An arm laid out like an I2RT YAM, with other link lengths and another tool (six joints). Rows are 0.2 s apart.
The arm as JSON. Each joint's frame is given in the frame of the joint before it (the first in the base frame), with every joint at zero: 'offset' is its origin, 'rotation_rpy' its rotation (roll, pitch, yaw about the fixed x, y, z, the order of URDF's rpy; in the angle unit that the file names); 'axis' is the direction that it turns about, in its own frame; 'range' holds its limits. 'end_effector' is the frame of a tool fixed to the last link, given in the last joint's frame.
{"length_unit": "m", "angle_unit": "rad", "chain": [
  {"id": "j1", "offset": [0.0, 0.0, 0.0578], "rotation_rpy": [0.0, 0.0, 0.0], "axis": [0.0, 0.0, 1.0], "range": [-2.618, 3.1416]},
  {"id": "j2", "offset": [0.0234, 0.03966, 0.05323], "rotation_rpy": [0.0, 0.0, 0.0], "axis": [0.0, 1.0, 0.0], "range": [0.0, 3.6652]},
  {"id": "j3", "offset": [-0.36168, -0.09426, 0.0], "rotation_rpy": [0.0, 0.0, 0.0], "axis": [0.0, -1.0, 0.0], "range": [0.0, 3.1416]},
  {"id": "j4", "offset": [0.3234, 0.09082, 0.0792], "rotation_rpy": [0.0, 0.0, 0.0], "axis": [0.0, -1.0, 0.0], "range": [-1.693, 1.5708]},
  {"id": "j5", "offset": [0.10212, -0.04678, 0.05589], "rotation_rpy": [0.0, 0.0, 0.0], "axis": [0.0, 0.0, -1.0], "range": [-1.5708, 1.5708]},
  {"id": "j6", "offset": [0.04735, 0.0, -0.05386], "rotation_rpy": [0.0, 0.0, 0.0], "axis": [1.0, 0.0, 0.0], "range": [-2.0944, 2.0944]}
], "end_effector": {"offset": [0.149, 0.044, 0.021], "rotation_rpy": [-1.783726, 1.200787, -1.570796]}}
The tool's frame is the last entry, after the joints.
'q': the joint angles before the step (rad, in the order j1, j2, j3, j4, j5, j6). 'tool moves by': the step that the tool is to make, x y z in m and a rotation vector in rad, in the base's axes. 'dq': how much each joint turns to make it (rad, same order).
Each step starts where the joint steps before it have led.
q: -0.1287, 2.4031, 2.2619, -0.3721, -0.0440, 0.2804
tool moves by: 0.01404, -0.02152, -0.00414, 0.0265, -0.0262, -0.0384
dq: -0.0197, 0.0559, 0.0667, 0.0131, 0.0021, 0.0352
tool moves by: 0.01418, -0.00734, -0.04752, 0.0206, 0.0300, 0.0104
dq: -0.0109, 0.0837, 0.0387, 0.0124, -0.0263, 0.0035
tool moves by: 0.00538, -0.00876, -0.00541, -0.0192, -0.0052, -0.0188
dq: -0.0041, 0.0250, 0.0273, 0.0054, 0.0217, -0.0085
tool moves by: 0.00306, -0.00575, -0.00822, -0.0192, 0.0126, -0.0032
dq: -0.0042, 0.0274, 0.0385, -0.0212, 0.0096, -0.0187
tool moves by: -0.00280, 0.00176, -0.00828, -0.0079, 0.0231, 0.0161
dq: -0.0011, 0.0011, -0.0034, -0.0177, -0.0089, -0.0188
